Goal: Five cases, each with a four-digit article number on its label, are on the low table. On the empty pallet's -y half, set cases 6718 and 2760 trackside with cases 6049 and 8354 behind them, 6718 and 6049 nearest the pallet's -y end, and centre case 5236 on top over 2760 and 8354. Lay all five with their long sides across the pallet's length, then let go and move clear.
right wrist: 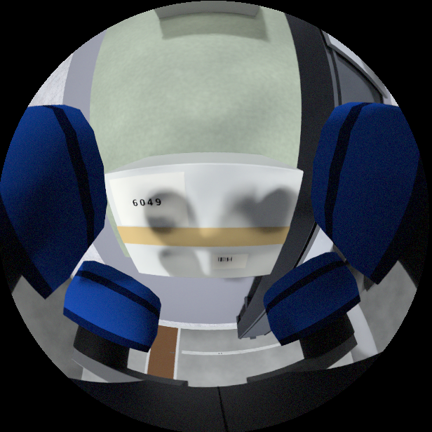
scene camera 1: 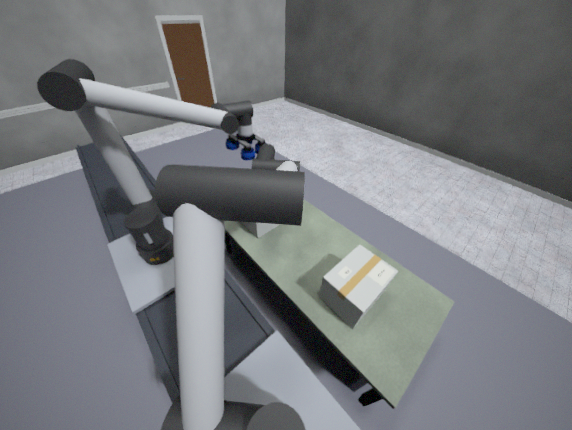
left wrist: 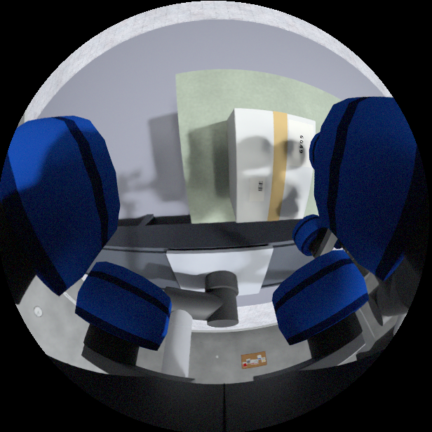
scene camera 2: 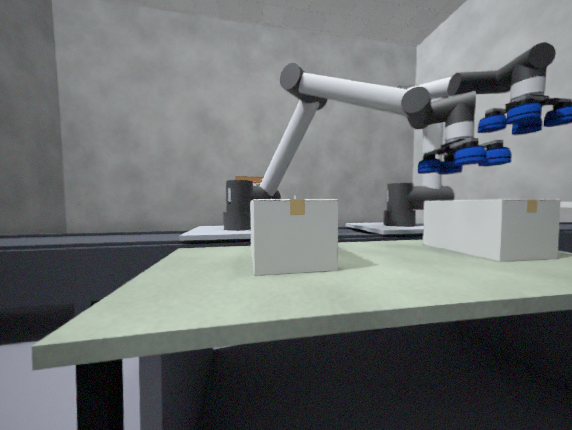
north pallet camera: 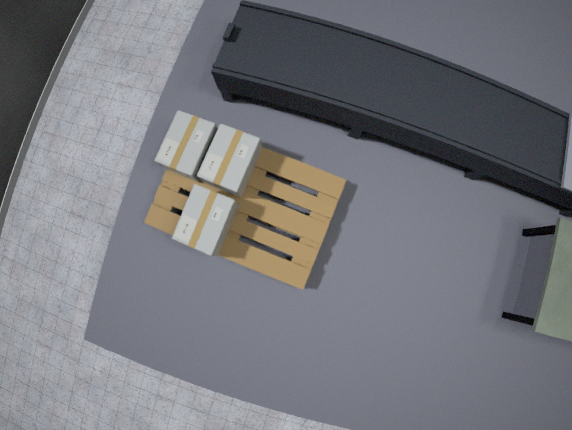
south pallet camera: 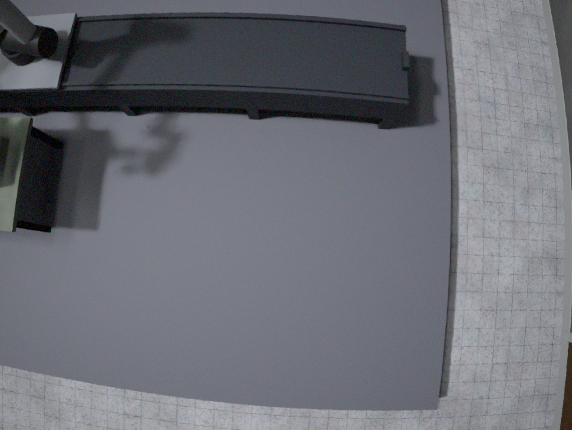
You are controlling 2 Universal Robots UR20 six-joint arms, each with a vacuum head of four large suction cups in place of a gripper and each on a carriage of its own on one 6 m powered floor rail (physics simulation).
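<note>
Case 6049 [scene camera 1: 267, 229] [scene camera 2: 462, 225] [left wrist: 252, 135] [right wrist: 205, 185] sits at one end of the low table [scene camera 1: 410, 320] [scene camera 2: 200, 310] [right wrist: 150, 90]. Another case [scene camera 1: 352, 280] [scene camera 2: 295, 245] sits farther along it, number unreadable. Case 6718 [north pallet camera: 185, 145] and case 2760 [north pallet camera: 227, 160] lie side by side, trackside, on the pallet [north pallet camera: 272, 269]; a third case [north pallet camera: 205, 220] lies behind 2760, label too small to read. My right gripper [scene camera 2: 465, 159] [right wrist: 212, 235] is open, above 6049 without touching it. My left gripper [scene camera 1: 246, 146] [scene camera 2: 525, 120] is open and empty, higher, beyond the table's end.
The floor rail [north pallet camera: 400, 85] [south pallet camera: 240, 55] runs beside the table and pallet. The right arm hides part of 6049 and its own cups in scene camera 1. The two grippers are near each other; the right gripper's cups also show at the right of the left wrist view.
</note>
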